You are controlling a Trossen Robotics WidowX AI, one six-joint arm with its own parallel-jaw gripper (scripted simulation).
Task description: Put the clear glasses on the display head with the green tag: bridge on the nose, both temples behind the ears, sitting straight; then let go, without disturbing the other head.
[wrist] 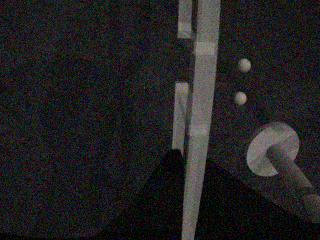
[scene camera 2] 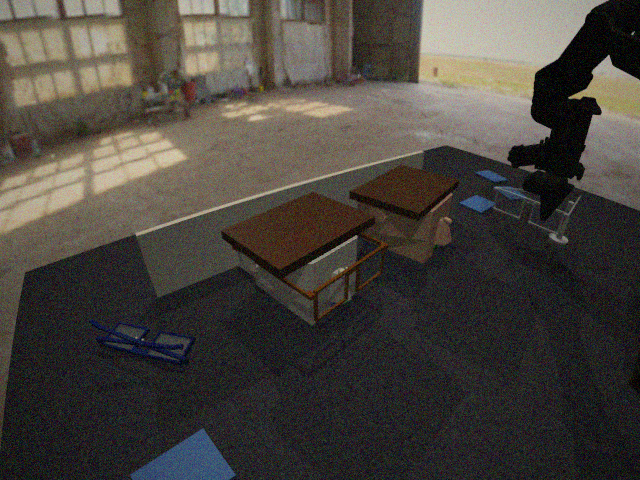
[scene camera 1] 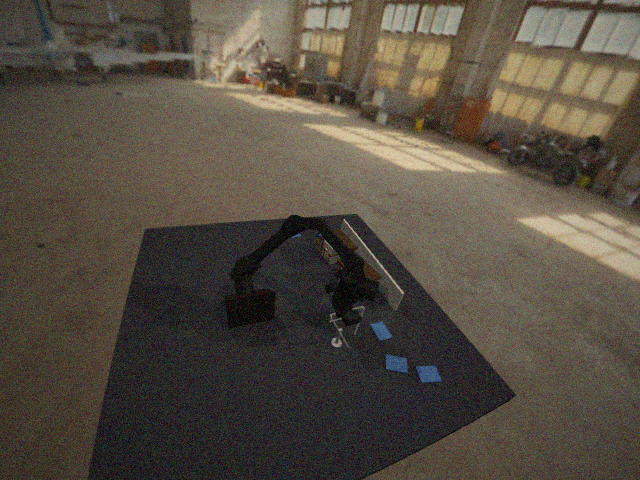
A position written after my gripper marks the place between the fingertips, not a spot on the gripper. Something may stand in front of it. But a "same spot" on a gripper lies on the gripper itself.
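My gripper: in the wrist view (181,159), scene camera 1, scene camera 2. Same spot on the gripper: (scene camera 1: 339,311) and (scene camera 2: 569,185).
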